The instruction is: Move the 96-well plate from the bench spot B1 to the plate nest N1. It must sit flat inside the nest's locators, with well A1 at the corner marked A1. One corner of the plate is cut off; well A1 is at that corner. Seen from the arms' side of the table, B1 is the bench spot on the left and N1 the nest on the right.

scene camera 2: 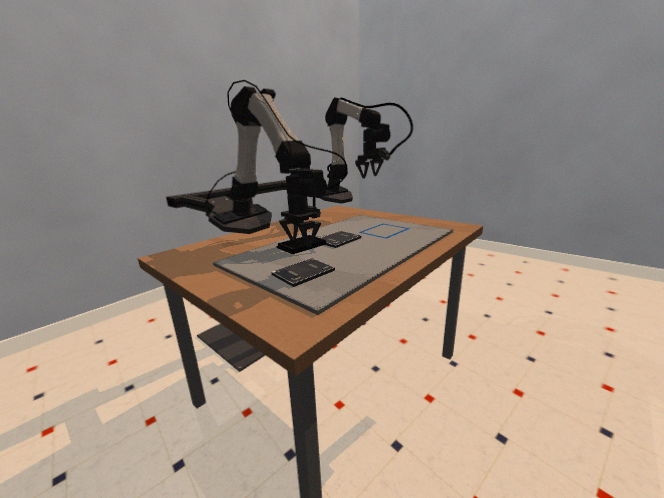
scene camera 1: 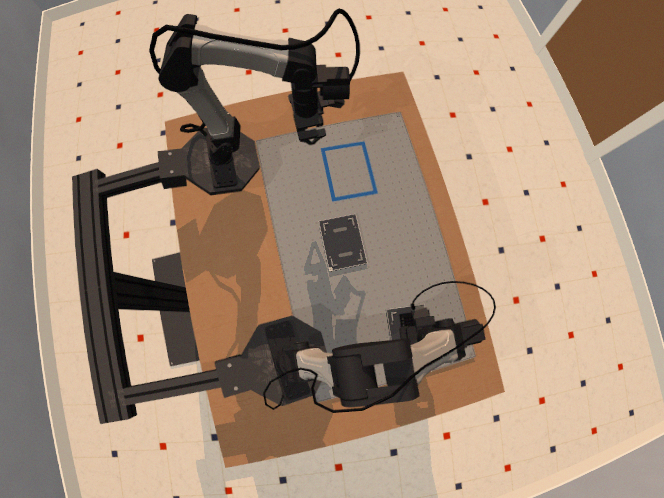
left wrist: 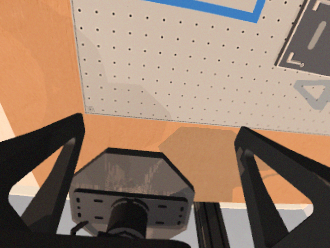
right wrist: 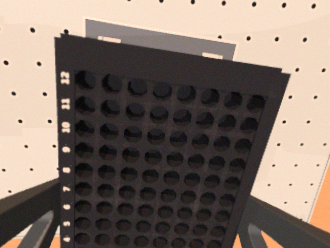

Labels:
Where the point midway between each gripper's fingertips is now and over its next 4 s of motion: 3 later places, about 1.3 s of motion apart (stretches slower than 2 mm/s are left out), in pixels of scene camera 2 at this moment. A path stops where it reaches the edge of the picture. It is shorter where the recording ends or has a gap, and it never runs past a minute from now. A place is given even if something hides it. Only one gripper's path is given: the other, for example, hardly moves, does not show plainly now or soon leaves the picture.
My right gripper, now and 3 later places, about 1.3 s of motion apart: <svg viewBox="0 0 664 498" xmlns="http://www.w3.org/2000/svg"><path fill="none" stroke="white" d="M301 244L301 252L302 264L303 266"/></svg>

